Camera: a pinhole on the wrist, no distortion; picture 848 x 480 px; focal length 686.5 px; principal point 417.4 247.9 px. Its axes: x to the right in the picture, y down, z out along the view. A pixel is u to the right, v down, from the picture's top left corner.
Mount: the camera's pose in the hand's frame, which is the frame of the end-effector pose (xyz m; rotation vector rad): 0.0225 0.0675 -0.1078 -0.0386 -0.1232 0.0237
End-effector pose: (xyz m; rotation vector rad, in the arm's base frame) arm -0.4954 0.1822 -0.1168 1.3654 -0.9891 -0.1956
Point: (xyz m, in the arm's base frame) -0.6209 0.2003 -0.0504
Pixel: 209.9 404.6
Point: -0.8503 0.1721 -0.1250
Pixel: 86.7 354.7
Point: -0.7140 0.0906 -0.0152
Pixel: 403.5 413.2
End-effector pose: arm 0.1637 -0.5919 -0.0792 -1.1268 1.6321 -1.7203
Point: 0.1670 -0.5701 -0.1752
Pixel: 117.4 365.4
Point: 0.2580 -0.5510 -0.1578
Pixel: 35.0 181.3
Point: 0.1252 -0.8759 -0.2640
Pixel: outside the picture
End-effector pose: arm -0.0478 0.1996 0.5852 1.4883 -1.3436 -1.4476
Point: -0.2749 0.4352 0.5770
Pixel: 127.5 80.3
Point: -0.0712 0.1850 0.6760
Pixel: 314.8 384.4
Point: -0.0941 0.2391 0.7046
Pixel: 101.7 434.9
